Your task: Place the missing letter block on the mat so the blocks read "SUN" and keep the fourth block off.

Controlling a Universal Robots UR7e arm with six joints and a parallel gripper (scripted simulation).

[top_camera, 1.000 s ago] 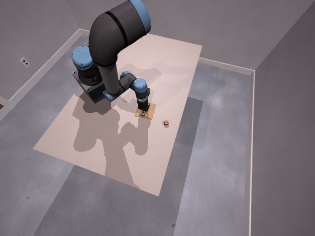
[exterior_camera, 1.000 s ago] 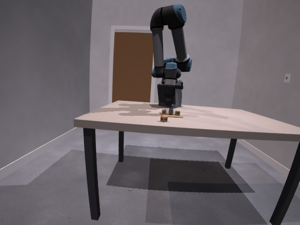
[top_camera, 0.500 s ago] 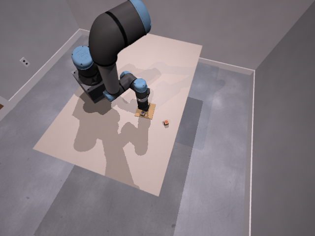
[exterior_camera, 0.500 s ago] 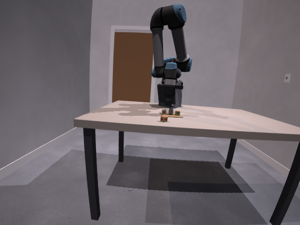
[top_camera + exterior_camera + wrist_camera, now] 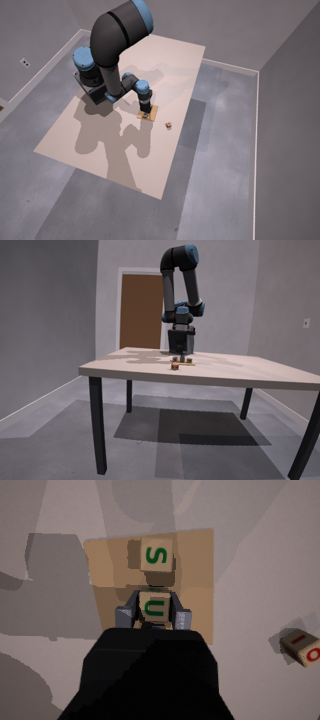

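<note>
Now: hand 2 cm above the tan mat. Round my hand: N block 5 cm to the right, 1 cm below.
</note>
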